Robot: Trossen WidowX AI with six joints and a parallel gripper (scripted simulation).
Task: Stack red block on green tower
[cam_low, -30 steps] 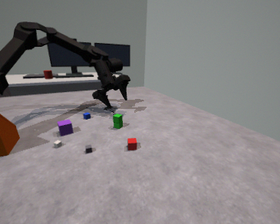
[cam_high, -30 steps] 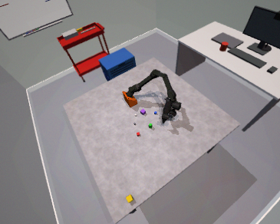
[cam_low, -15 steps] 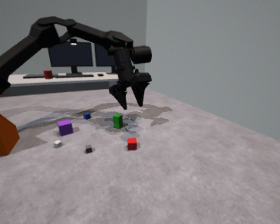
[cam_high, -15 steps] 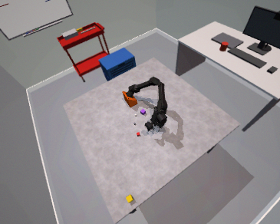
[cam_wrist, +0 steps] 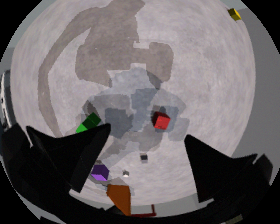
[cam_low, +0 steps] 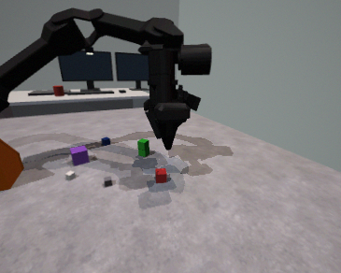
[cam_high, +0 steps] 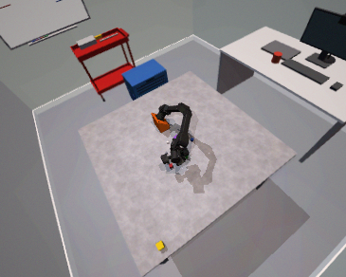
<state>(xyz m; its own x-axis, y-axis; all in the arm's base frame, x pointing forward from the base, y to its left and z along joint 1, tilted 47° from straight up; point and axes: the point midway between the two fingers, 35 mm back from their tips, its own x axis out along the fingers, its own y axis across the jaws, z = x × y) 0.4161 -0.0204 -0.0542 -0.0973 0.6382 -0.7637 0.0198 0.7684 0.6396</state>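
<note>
Now: the red block 10 mm behind my gripper tip, 30 mm to the right of it and 70 mm below it. Round my gripper tip: white cube (220 mm behind, 30 mm to the left, 70 mm below); dark cube (130 mm behind, 20 mm to the right, 70 mm below); purple block (210 mm behind, 110 mm to the left, 60 mm below).
</note>
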